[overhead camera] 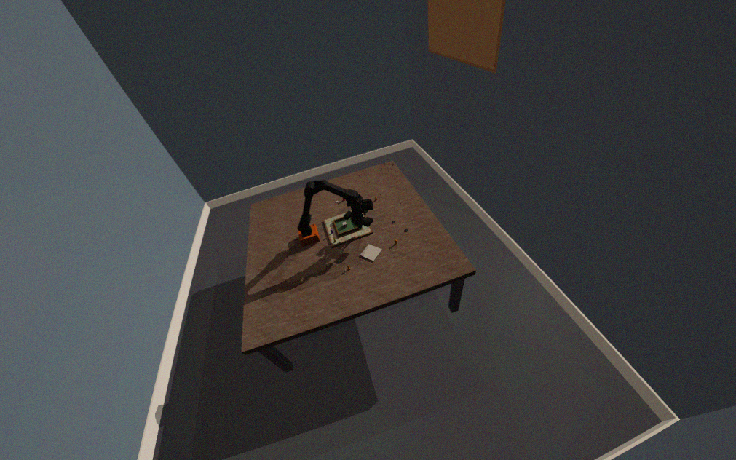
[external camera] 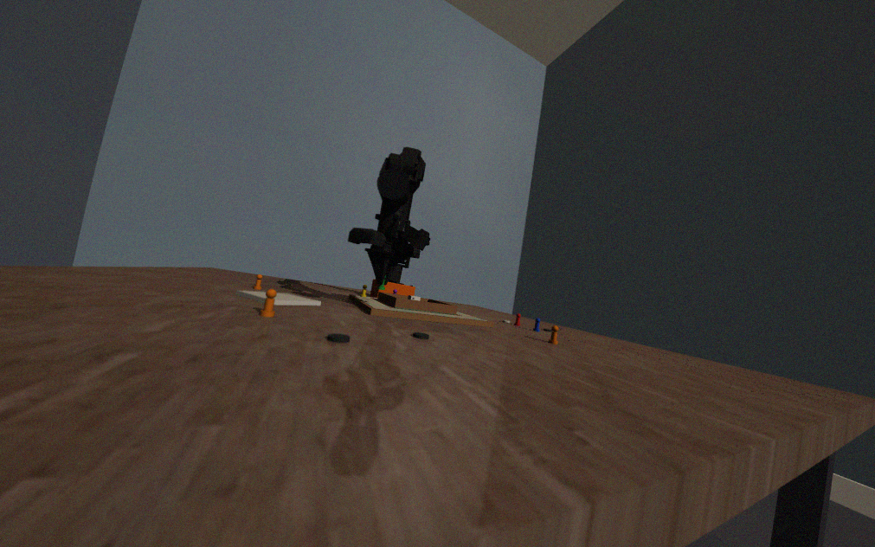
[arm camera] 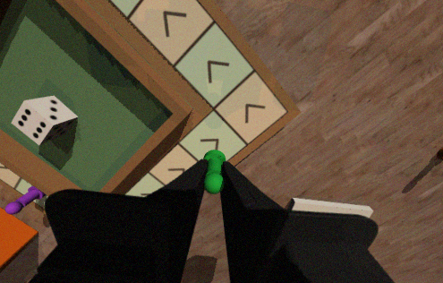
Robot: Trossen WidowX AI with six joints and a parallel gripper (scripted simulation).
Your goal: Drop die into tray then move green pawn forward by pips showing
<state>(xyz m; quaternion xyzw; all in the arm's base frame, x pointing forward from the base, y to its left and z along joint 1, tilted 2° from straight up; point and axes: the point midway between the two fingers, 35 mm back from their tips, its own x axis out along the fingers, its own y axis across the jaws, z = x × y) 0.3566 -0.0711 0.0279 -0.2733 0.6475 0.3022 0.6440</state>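
Now: gripper tip 10 cm to the right of the white die, 10 cm past it and 3 cm above it. Also, from my gripper tip: yellow pawn 18 cm behind, 3 cm below, 2 cm to the right; then white flat block 18 cm to the right, 5 cm below, 3 cm ahead; then green pawn 1 cm above.
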